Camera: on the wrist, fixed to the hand. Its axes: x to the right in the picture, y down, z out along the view.
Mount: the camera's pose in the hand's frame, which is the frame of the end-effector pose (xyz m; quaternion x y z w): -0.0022 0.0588 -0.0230 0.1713 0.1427 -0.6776 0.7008
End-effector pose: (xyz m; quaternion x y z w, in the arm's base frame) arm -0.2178 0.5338 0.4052 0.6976 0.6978 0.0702 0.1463
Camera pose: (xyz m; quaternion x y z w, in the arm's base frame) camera -0.1687 0.5350 0.4450 -0.0311 -0.9947 0.0699 0.0690
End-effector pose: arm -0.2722 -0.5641 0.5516 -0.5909 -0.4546 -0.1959 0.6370
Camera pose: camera -0.2191 -0.5729 0.5186 0.0310 -0.6617 -0.5754 0.4798
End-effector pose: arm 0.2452 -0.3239 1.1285 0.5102 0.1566 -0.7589 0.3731
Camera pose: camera 0.3035 -0.3483 1.1290 -0.4237 -0.3787 0.7387 0.3625
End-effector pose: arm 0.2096 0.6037 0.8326 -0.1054 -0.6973 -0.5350 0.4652
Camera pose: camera 0.2610 0.6089 0.8689 0.5547 -0.5854 -0.5858 0.0811
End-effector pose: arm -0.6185 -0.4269 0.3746 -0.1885 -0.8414 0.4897 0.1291
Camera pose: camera -0.5961 -0.3836 0.3344 0.3903 -0.6151 0.3729 0.5747
